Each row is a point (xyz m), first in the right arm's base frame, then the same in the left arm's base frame.
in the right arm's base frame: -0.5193 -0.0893 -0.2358
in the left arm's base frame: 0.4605 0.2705 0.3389
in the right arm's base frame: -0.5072 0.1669 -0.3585
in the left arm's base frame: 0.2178 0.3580 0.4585
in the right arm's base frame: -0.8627 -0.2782 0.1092
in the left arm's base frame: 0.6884 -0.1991 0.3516
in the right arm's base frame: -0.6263 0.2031 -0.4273
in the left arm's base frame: 0.1046 0.2801 0.4218
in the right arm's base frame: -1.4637 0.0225 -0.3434
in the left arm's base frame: -0.0296 -0.5380 0.1901
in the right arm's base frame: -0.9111 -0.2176 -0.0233
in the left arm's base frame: 0.5425 -0.1848 0.3059
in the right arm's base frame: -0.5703 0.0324 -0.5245
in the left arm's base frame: 0.1692 0.3502 0.2412
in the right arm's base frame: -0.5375 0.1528 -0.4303
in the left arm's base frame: 0.1674 0.3568 0.3974
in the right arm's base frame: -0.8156 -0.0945 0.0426
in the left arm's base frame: 0.5429 -0.1096 0.4575
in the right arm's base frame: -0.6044 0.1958 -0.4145
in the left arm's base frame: 0.1259 0.2943 0.4282
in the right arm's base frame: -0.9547 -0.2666 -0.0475
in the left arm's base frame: 0.5417 -0.2206 0.2459
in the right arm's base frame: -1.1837 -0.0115 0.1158
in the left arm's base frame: 0.4041 -0.4653 0.5016
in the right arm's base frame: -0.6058 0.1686 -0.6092
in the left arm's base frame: 0.0117 0.3660 0.2852
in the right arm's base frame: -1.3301 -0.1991 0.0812
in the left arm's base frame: 0.4476 -0.6065 0.3118
